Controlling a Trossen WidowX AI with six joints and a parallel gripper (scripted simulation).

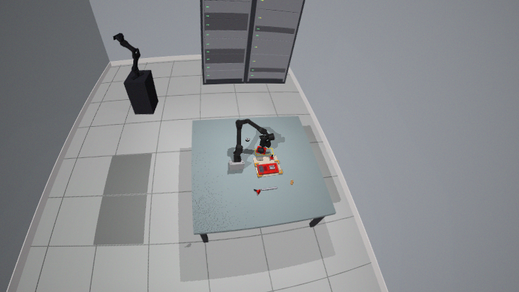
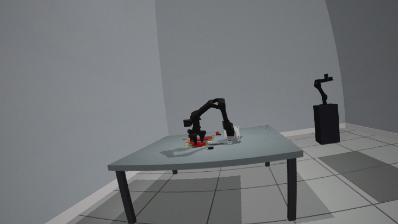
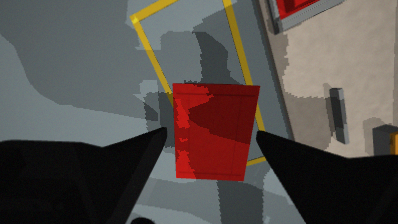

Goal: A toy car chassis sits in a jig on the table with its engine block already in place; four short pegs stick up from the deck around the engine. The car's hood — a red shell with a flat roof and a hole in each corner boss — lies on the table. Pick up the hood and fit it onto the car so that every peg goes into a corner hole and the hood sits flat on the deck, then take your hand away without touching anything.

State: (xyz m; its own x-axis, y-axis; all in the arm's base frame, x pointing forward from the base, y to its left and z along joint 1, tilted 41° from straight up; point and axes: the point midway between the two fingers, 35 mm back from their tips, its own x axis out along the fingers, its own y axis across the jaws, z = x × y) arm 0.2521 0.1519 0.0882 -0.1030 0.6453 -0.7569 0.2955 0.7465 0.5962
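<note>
My gripper tip is right at the red hood. The rest, counted from my gripper tip: tan block 38 cm to the right, 27 cm ahead, 1 cm below; then black wheel 14 cm to the left, 14 cm behind, 1 cm below; then red-handled screwdriver 44 cm to the right, 4 cm ahead, 1 cm below.
</note>
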